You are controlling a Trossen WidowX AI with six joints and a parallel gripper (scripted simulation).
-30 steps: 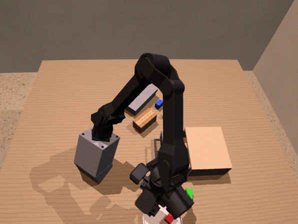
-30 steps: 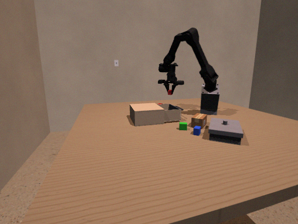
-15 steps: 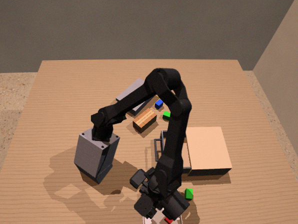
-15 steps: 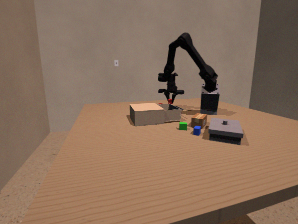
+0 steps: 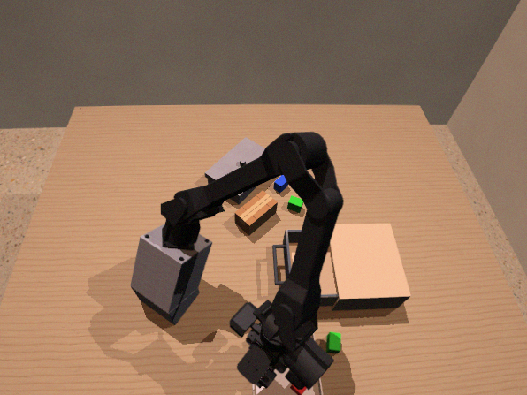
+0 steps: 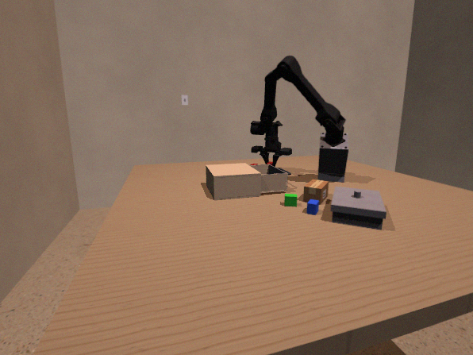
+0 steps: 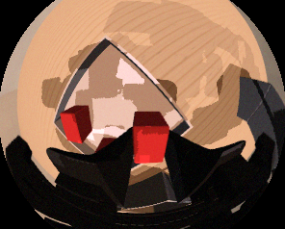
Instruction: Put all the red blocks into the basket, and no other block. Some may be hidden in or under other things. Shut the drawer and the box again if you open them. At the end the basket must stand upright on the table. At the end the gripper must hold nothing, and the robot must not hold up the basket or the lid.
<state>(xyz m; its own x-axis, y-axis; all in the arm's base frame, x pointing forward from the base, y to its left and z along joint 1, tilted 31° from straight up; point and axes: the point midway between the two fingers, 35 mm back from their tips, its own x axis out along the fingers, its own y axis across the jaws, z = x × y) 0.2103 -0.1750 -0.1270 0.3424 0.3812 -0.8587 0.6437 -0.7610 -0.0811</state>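
Now: the white tray 60 mm below my hand, 30 mm to the right of it and 30 mm ahead of it. The rest, counted from my hand: tan drawer cabinet: 210 mm ahead, 180 mm to the left, 30 mm below; drawer: 190 mm to the left, 130 mm ahead, 30 mm below; brown crate: 370 mm to the left, 30 mm below.
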